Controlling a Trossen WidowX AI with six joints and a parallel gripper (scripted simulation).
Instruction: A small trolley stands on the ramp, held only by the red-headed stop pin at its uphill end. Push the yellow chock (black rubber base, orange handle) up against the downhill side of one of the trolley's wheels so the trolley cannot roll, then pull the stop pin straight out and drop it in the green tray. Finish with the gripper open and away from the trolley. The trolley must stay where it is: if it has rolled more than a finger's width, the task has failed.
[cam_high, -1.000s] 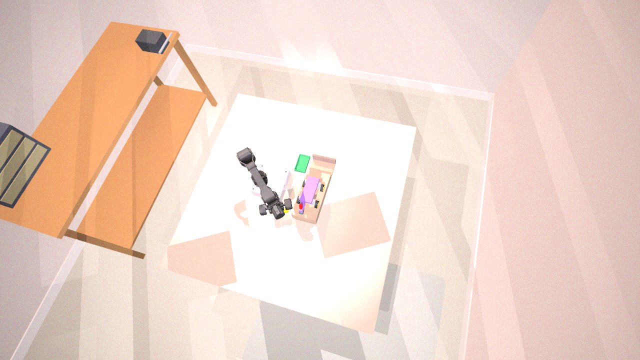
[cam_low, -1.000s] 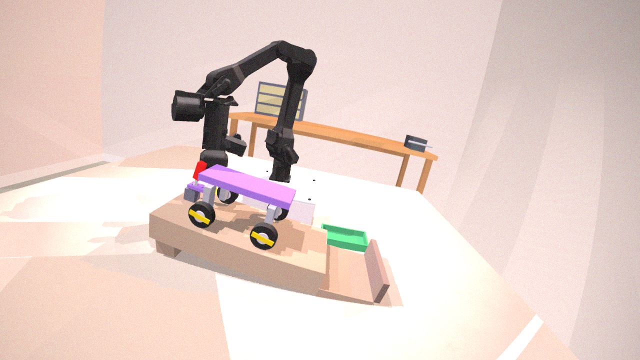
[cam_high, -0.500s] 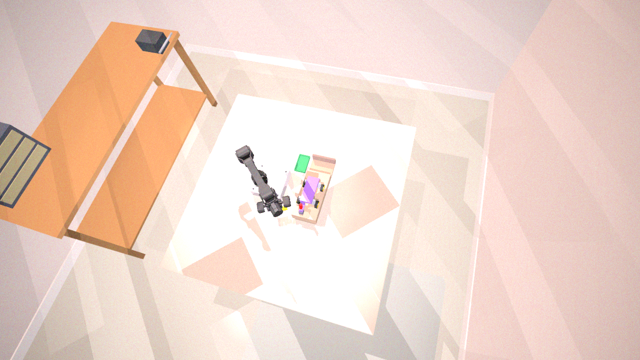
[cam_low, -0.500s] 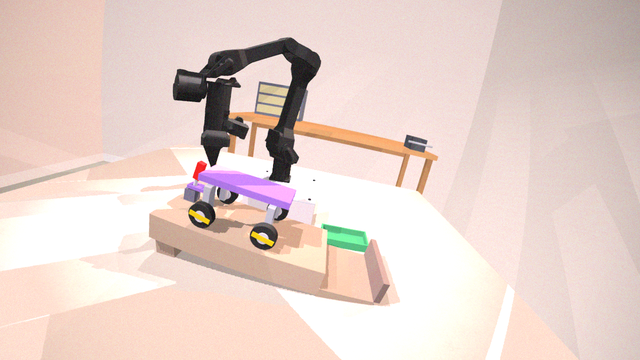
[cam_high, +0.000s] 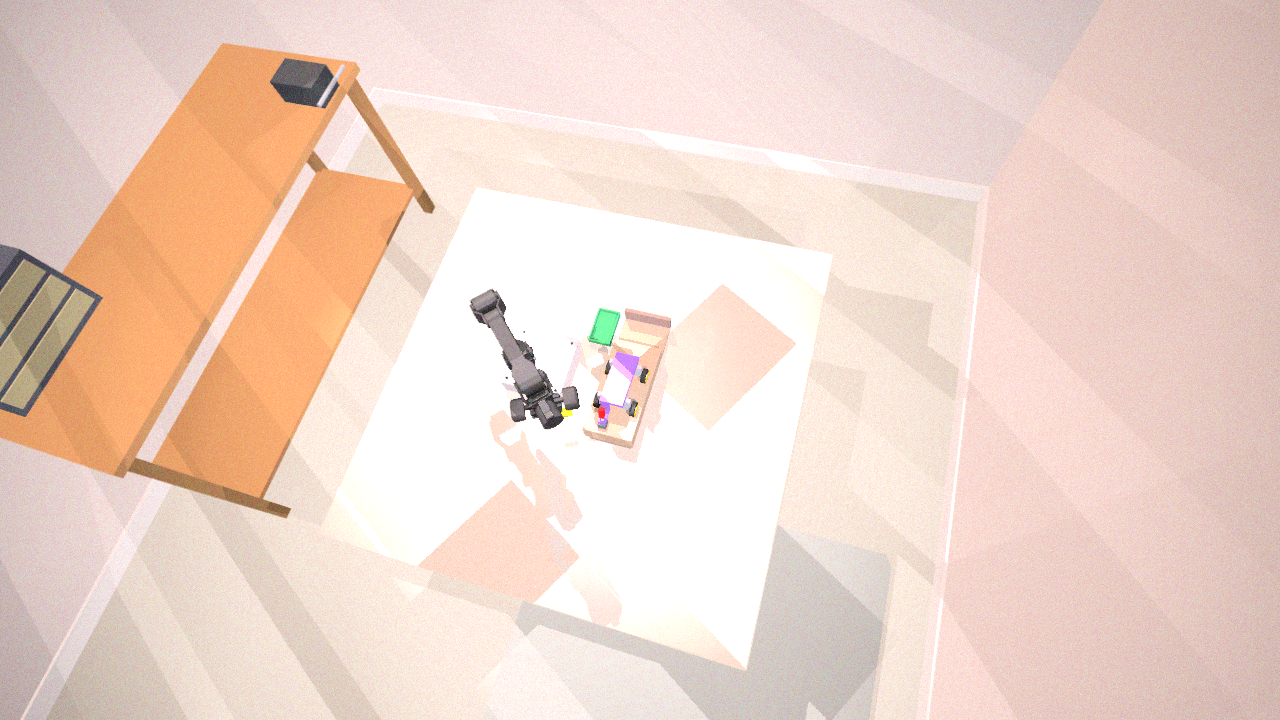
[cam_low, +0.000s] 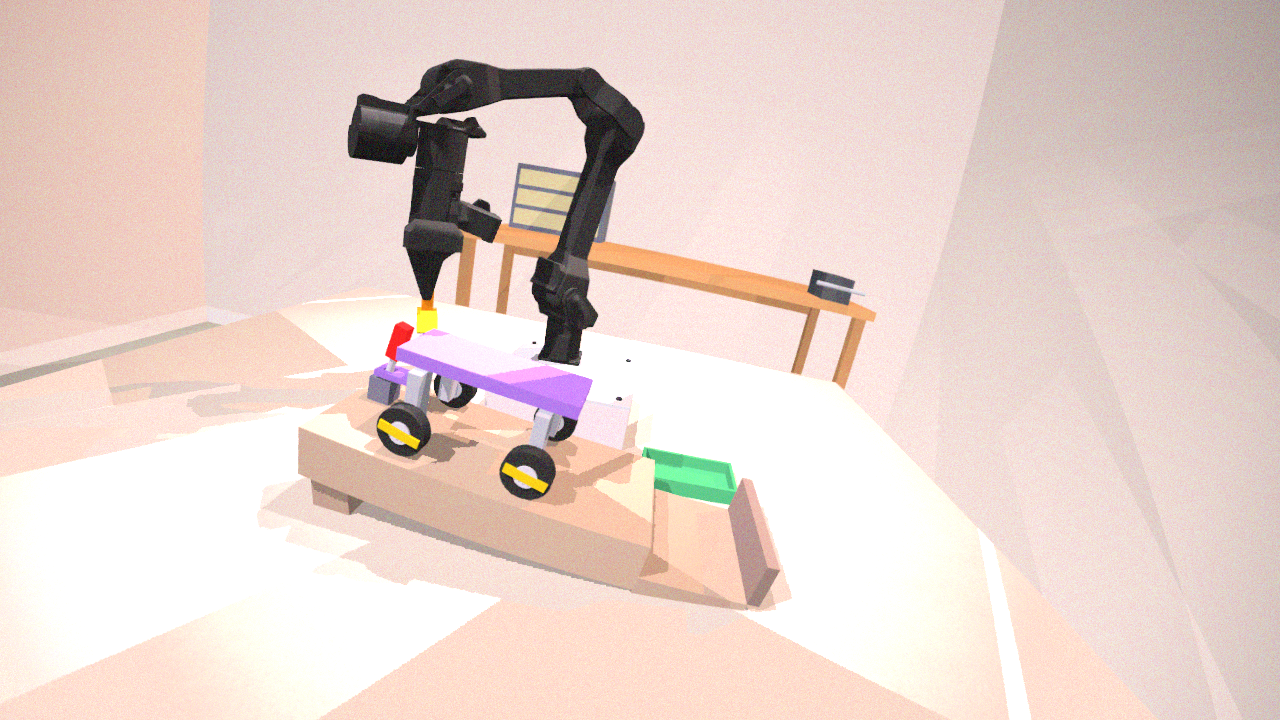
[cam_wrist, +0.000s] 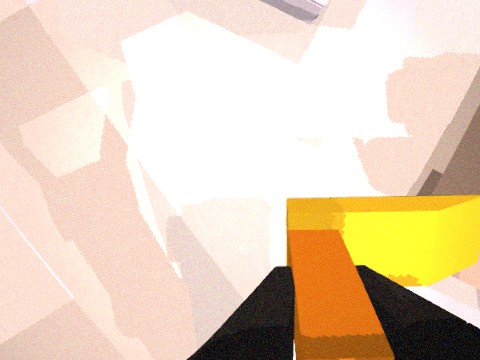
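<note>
My gripper tip is 20 mm short of the yellow chock, 10 mm to the right of it and 10 mm above it. Round my gripper tip: tan ramp 170 mm ahead, 140 mm to the left, 120 mm below; then trolley 170 mm ahead, 130 mm to the left, 50 mm below; then red-headed stop pin 140 mm ahead, 20 mm to the left, 30 mm below.
</note>
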